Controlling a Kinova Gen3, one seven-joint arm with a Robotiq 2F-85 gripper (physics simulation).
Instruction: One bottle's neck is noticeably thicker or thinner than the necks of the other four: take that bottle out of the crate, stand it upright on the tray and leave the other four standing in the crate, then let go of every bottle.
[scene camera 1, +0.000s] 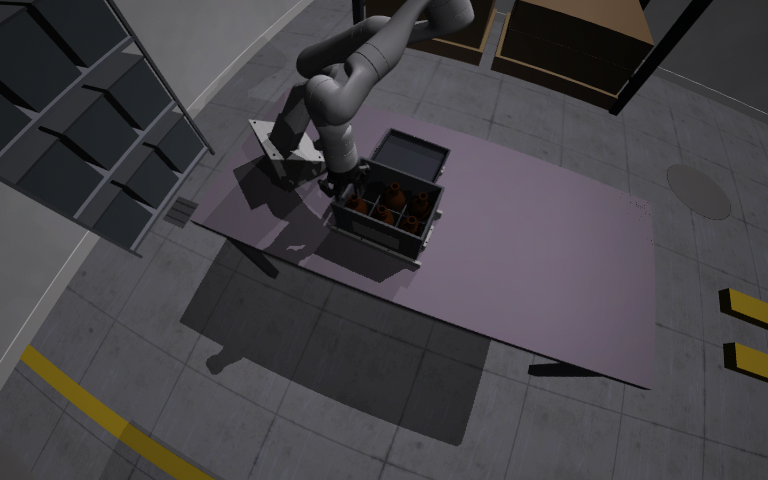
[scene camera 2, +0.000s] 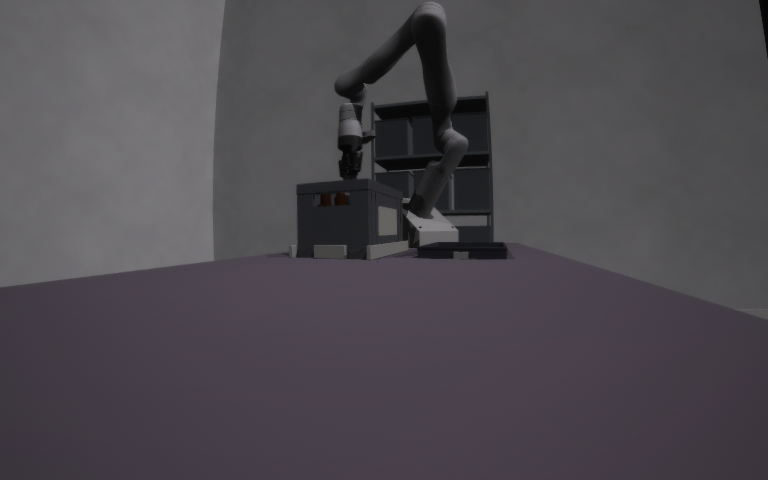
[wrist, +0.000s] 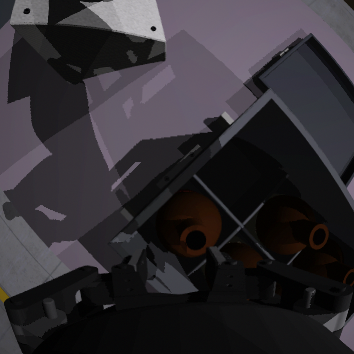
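Seen in the pictures: gripper, between the fingertips: (scene camera 1: 348, 197) (wrist: 176, 260); arm's base, origin of its link: (scene camera 1: 284, 142) (scene camera 2: 418, 211).
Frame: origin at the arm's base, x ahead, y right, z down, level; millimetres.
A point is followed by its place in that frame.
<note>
My gripper (scene camera 1: 350, 194) {x 343, y 78, z -53 mm} (scene camera 2: 350, 177) {x 343, y 78, z -53 mm} (wrist: 176, 260) {x 343, y 78, z -53 mm} is half open and empty, pointing down just above the crate's end nearest the arm base. The dark grey crate (scene camera 1: 412, 247) {x 556, y 74, z 27 mm} (scene camera 2: 334, 226) {x 558, y -30, z 63 mm} (wrist: 216, 149) {x 293, y 7, z -40 mm} holds brown bottles upright in divided compartments. One bottle (scene camera 1: 356, 206) {x 356, y 67, z 0 mm} (wrist: 187, 215) {x 330, y 54, z 7 mm} stands in the near corner by the fingers, its neck not between them. Others (scene camera 1: 394, 195) {x 427, y -28, z 0 mm} (scene camera 1: 420, 203) {x 506, y -45, z -5 mm} (scene camera 1: 383, 215) {x 443, y 56, z -18 mm} (scene camera 1: 411, 224) {x 525, y 39, z -26 mm} stand farther along. Necks are too small or partly hidden to compare surely. The dark, shallow tray (scene camera 1: 410, 155) {x 337, y -288, z 130 mm} (scene camera 2: 461, 254) {x 476, y -297, z 125 mm} (wrist: 312, 90) {x 304, y -264, z 130 mm} is empty behind the crate.
The arm's pale base (scene camera 1: 294, 148) {x 47, y 1, z 2 mm} (scene camera 2: 436, 232) {x 44, y -90, z 83 mm} (wrist: 110, 27) {x 94, y 7, z 23 mm} stands beside the crate on the mauve table (scene camera 1: 538, 237) {x 890, y -255, z 135 mm} (scene camera 2: 368, 350) {x 983, y -382, z 135 mm}. The crate walls and dividers rise around the bottles. A shelf unit (scene camera 1: 120, 16) (scene camera 2: 489, 147) stands beyond the table.
</note>
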